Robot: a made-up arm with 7 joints.
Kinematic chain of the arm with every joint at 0, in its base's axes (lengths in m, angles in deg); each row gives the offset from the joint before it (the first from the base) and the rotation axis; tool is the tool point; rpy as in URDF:
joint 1: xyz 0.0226 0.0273 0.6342 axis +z
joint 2: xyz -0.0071 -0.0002 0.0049 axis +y
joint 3: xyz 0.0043 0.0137 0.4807 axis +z
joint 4: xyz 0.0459 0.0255 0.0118 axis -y
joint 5: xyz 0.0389 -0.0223 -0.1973 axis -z
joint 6: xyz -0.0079 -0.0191 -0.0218 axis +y
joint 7: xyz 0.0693 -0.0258 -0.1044 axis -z
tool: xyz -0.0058 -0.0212 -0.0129 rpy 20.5 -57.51 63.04
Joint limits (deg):
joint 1: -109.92..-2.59
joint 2: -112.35..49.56
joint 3: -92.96..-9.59
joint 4: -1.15..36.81
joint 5: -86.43..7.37
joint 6: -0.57..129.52
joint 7: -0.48..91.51
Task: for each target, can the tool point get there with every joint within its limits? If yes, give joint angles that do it. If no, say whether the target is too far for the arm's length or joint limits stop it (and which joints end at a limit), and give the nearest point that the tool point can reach.
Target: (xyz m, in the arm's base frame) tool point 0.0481 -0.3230 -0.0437
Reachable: no: joint limits stop it (at a limit: joint 1, joint 2, joint 3, joint 4, joint 7) | nearest point -0.2262 -0.1906 0.3788 | short by 0.521 m
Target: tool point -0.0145 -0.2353 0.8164
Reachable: yes | joints -32.96 19.84 -65.73 27.44 -30.24 31.54 25.41
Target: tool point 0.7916 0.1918 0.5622
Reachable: no: joint limits stop it (at a limit: joint 1, joint 3, joint 4, joint 5, joint 6, joint 7) | nearest point 0.4616 0.0205 0.5944 | short by 0.373 m
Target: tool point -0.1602 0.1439 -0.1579
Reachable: no: joint limits stop it (at a limit: joint 2, joint 3, joint 4, joint 6, joint 7) | nearest point -0.2620 0.2088 0.3553 | short by 0.527 m
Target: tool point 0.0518 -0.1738 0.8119
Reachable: yes | joints -21.60 23.68 -47.35 16.19 -52.67 68.42 38.56
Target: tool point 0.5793 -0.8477 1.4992
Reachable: no: too far | nearest point 0.2176 -0.2792 0.9446 | short by 0.873 m
